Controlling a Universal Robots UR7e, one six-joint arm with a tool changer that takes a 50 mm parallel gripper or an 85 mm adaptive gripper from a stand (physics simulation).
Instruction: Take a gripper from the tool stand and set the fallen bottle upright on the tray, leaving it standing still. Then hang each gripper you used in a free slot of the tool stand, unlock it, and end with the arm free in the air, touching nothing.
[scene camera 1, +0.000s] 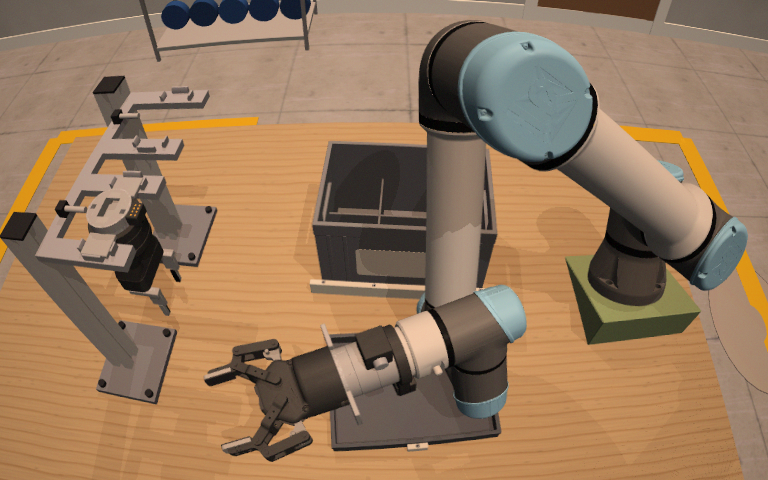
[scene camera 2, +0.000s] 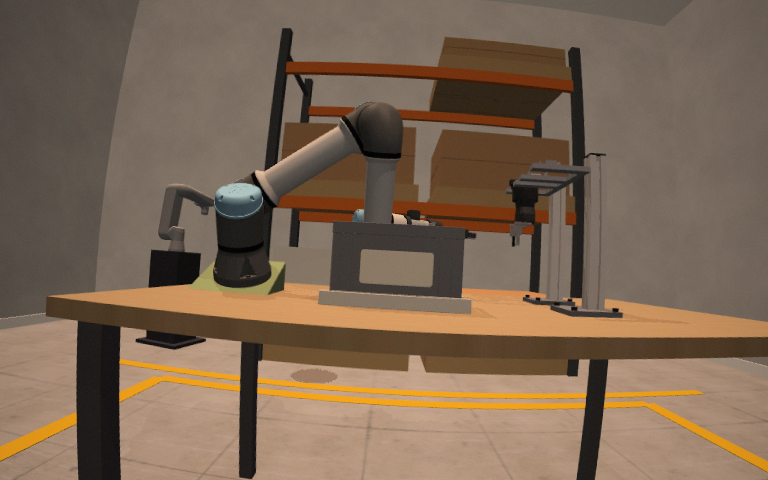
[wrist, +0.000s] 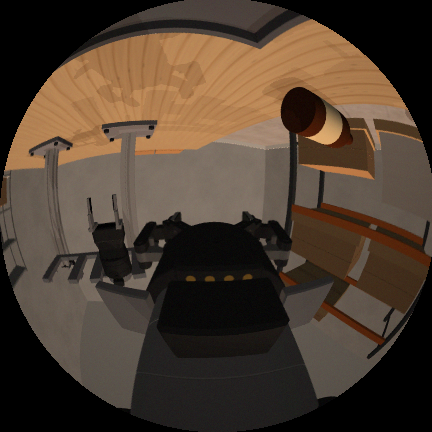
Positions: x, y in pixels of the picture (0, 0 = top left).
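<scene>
The brown bottle is visible in the wrist view (303, 112), but it is out of frame in scene camera 1. The parallel gripper appears in the wrist view, in scene camera 1 and in scene camera 2 (524, 198). On the parallel gripper, (scene camera 1: 151, 264) and (wrist: 108, 237) are the same spot.
</scene>
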